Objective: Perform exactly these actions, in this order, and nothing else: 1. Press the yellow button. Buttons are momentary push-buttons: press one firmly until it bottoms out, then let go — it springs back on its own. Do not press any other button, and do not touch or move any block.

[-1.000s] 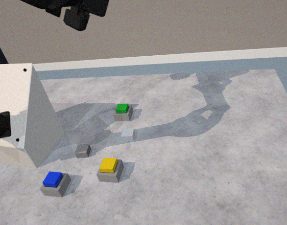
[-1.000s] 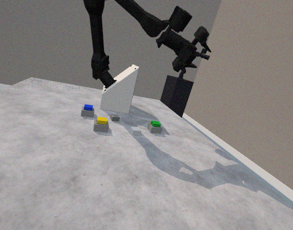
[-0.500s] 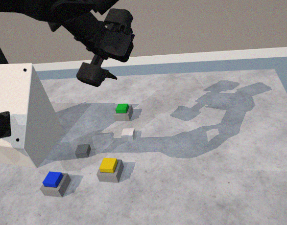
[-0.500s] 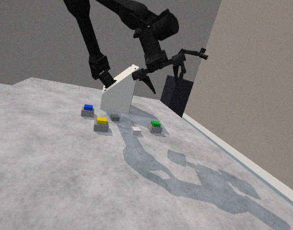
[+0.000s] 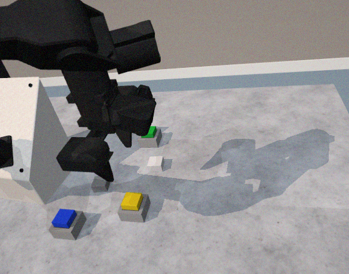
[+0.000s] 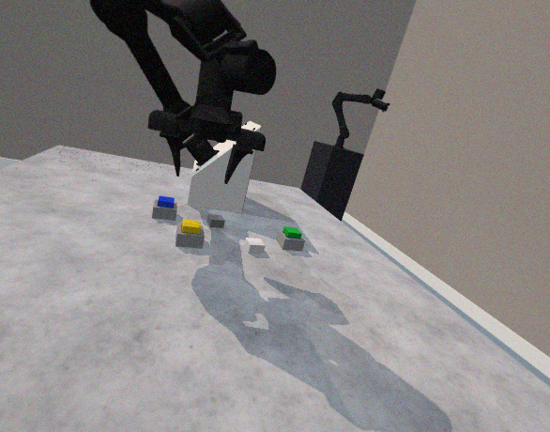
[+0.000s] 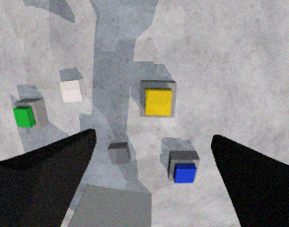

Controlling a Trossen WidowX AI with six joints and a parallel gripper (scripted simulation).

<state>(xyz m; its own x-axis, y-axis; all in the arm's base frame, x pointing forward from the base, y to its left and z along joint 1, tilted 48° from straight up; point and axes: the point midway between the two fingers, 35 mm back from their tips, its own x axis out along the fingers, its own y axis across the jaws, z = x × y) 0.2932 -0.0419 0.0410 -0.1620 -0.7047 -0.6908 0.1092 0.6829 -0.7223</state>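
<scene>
My gripper tip is 1 cm to the left of the yellow button and 9 cm above it. From my gripper tip the other things lie so: small grey block 10 cm behind, 6 cm to the left, 12 cm below; then small white block 2 cm ahead, 12 cm to the left, 12 cm below; then blue button 13 cm behind, 5 cm to the right, 9 cm below.
</scene>
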